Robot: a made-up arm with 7 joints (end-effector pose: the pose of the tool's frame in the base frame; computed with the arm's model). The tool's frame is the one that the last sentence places.
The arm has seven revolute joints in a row. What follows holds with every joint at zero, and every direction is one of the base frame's. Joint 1 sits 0.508 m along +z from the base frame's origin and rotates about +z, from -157.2 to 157.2 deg. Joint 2 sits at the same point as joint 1 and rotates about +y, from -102.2 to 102.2 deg. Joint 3 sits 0.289 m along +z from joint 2 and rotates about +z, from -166.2 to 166.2 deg. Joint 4 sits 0.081 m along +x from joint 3 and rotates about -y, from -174.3 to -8.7 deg. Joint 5 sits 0.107 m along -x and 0.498 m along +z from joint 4 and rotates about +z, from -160.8 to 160.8 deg. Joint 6 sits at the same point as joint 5 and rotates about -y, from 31.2 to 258.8 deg. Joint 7 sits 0.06 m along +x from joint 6 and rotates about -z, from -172.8 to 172.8 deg. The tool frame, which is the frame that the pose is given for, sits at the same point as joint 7; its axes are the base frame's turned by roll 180, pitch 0 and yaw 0 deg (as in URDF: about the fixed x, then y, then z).
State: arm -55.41 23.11 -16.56 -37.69 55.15 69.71 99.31
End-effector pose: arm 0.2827 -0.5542 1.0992 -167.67 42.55 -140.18
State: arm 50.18 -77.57 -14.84 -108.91 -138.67 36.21 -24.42
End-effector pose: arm 0.0738 -0.2126 1.1509 125.51 -22.70 -40.22
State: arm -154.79 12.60 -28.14 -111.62 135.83 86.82 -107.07
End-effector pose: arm -0.6635 0.0190 0.5653 -27.75 -50.97 97.50
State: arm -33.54 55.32 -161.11 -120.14 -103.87 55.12 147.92
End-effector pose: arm -0.2938 -0.0052 1.0579 -80.52 4.34 -59.46
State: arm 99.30 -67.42 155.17 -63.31 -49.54 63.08 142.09
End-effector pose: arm -0.1181 -0.7813 0.3056 -68.03 -73.27 22.11
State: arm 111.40 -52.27 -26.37 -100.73 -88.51 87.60 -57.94
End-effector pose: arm 0.2247 0.2230 1.1447 114.53 18.23 101.61
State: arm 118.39 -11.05 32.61 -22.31 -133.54 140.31 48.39
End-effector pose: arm -0.1287 -0.0649 1.3379 -16.91 -21.22 -113.95
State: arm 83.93 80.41 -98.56 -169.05 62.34 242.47 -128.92
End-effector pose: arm 0.2606 -0.1627 0.5527 17.66 35.53 -31.52
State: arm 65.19 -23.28 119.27 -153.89 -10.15 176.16 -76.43
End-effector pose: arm -0.4262 0.0032 0.3357 168.24 20.17 -87.16
